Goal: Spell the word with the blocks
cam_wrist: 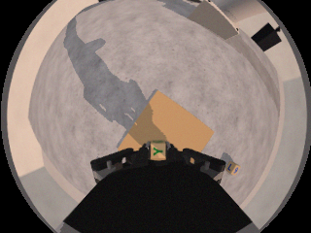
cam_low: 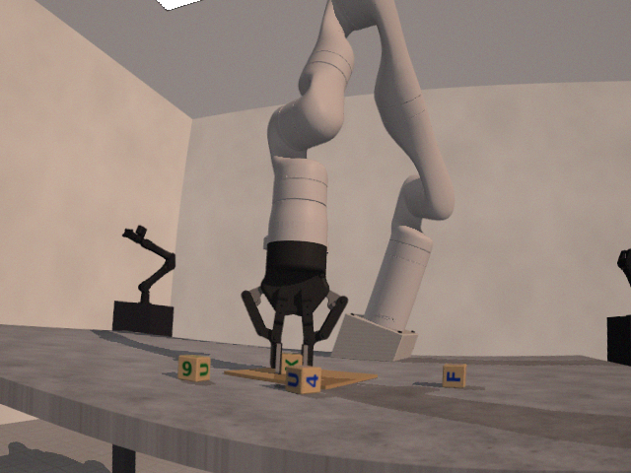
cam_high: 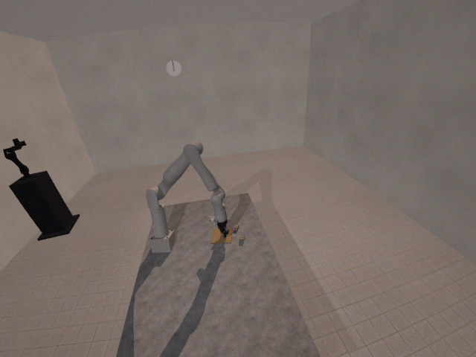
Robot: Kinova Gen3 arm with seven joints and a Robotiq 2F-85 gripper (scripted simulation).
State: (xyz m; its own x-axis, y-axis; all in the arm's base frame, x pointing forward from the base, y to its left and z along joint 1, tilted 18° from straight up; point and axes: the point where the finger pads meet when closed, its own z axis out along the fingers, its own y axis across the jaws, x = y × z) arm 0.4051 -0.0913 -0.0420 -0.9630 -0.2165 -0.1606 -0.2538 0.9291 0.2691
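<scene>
Now: hand 20 mm above the mat, 10 mm to the right of it and 10 mm past it. The rest, counted from my hand: E block: 100 mm ahead, 80 mm to the right, 10 mm below; then F block: 200 mm to the left, 20 mm ahead, 10 mm below.
</scene>
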